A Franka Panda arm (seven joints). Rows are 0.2 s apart.
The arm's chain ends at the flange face. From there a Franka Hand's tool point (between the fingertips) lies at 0.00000 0.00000 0.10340 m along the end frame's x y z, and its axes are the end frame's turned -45 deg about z.
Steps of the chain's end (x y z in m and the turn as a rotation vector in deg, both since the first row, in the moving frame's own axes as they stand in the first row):
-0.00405, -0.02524, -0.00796, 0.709, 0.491, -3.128
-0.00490, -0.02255, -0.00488, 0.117, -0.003, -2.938
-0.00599, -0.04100, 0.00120, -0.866, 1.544, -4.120
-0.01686, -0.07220, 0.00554, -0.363, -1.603, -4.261
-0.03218, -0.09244, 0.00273, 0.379, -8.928, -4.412
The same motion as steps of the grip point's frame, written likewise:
0.01651, -0.02103, -0.00797, 0.154, 0.849, -3.128
0.01262, -0.01957, -0.00488, 0.085, 0.081, -2.938
0.02573, -0.03019, 0.00115, -1.704, 0.479, -4.120
0.03657, -0.06446, 0.00550, 0.877, -1.390, -4.261
0.03130, -0.09952, 0.00148, 6.581, -6.045, -4.412

